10 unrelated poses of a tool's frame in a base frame.
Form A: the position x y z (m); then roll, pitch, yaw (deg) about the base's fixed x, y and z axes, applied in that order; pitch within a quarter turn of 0, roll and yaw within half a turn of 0.
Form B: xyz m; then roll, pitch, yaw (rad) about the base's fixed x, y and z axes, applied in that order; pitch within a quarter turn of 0, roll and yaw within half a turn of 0. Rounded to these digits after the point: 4 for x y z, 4 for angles.
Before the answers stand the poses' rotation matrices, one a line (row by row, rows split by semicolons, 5 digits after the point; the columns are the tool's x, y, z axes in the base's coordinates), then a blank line. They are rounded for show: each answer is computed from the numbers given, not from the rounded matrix.
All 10 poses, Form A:
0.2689 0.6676 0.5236 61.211 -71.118 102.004
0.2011 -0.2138 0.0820 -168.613 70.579 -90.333
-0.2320 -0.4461 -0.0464 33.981 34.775 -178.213
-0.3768 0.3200 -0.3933 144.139 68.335 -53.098
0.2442 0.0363 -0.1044 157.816 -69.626 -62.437
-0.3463 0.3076 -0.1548 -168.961 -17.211 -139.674
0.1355 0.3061 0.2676 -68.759 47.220 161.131
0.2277 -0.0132 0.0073 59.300 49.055 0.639
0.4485 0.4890 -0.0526 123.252 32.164 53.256
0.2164 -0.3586 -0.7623 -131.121 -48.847 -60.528
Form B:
-0.06731 -0.29859 0.95201; 0.31654 -0.91126 -0.26343; 0.94619 0.28362 0.15585
-0.00193 -0.97922 0.20280; -0.33250 0.19190 0.92337; -0.94310 -0.06565 -0.32596
-0.82100 -0.29277 -0.49015; -0.02561 -0.83876 0.54390; -0.57036 0.45909 0.68112
0.22167 -0.32117 -0.92071; -0.29522 -0.92199 0.25054; -0.92936 0.21627 -0.29920
0.16110 -0.98467 0.06694; -0.30863 -0.11468 -0.94424; 0.93744 0.13145 -0.32238
-0.72824 -0.67836 -0.09749; -0.61816 0.71160 -0.33392; 0.29589 -0.18290 -0.93755
-0.64269 0.53017 -0.55306; 0.21965 -0.56407 -0.79598; -0.73397 -0.63304 0.24606
0.65529 0.64375 0.39520; 0.00731 0.51775 -0.85550; -0.75534 0.56349 0.33458
0.50643 0.70571 0.49549; 0.67834 0.02870 -0.73419; -0.53234 0.70792 -0.46417
0.32377 -0.29348 0.89947; -0.57292 -0.81738 -0.06047; 0.75295 -0.49574 -0.43278

0.2689 0.6676 0.5236 1.0683 -1.2412 1.7803
0.2011 -0.2138 0.0820 -2.9429 1.2318 -1.5766
-0.2320 -0.4461 -0.0464 0.5931 0.6069 -3.1104
-0.3768 0.3200 -0.3933 2.5157 1.1927 -0.9267
0.2442 0.0363 -0.1044 2.7544 -1.2152 -1.0897
-0.3463 0.3076 -0.1548 -2.9489 -0.3004 -2.4378
0.1355 0.3061 0.2676 -1.2001 0.8241 2.8123
0.2277 -0.0132 0.0073 1.0350 0.8562 0.0112
0.4485 0.4890 -0.0526 2.1512 0.5614 0.9295
0.2164 -0.3586 -0.7623 -2.2885 -0.8525 -1.0564

